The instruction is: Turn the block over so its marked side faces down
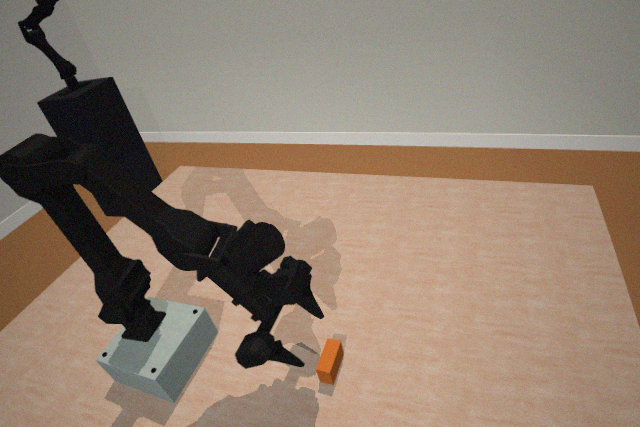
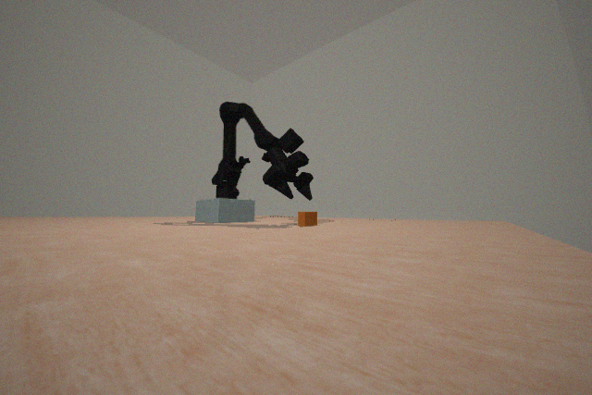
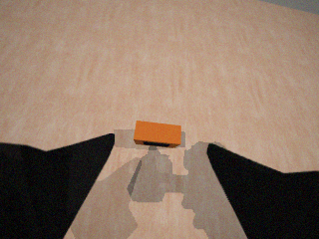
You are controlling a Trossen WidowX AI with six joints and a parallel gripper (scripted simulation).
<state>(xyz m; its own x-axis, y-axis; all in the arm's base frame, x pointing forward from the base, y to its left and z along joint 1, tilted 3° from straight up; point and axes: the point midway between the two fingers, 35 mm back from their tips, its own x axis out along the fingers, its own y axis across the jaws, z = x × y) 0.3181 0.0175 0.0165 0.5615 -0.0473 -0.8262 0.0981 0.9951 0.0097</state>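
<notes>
My gripper tip is 1 cm short of the orange block and 6 cm above it.
</notes>
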